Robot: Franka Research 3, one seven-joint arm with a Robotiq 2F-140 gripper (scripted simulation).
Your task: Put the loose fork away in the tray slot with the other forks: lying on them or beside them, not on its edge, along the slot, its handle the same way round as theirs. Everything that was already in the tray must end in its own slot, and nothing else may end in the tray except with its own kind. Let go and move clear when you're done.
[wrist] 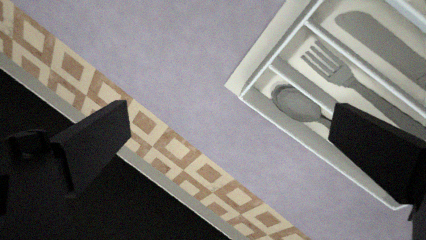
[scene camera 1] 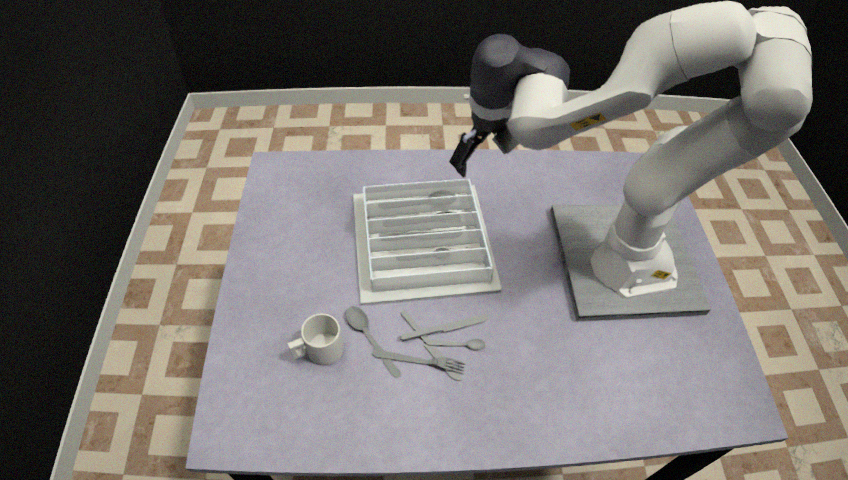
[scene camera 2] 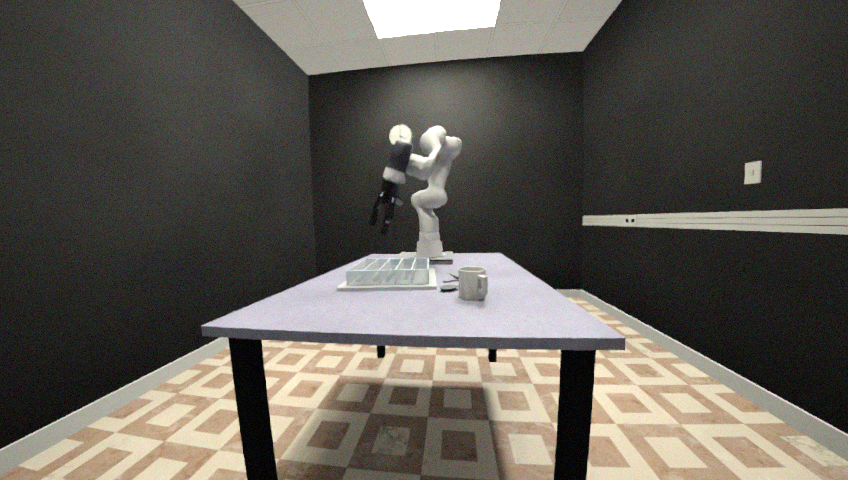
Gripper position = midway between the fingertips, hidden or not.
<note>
I see my gripper (scene camera 1: 483, 154), a white mug (scene camera 1: 320, 329) and a white tray (scene camera 1: 402, 262).
The white mug also shows in scene camera 2 (scene camera 2: 472, 285). The white tray also shows in the wrist view (wrist: 283, 65). My gripper also shows in the wrist view (wrist: 229, 120) and in scene camera 2 (scene camera 2: 377, 229). The wrist view misses the white mug: it is out of frame.
</note>
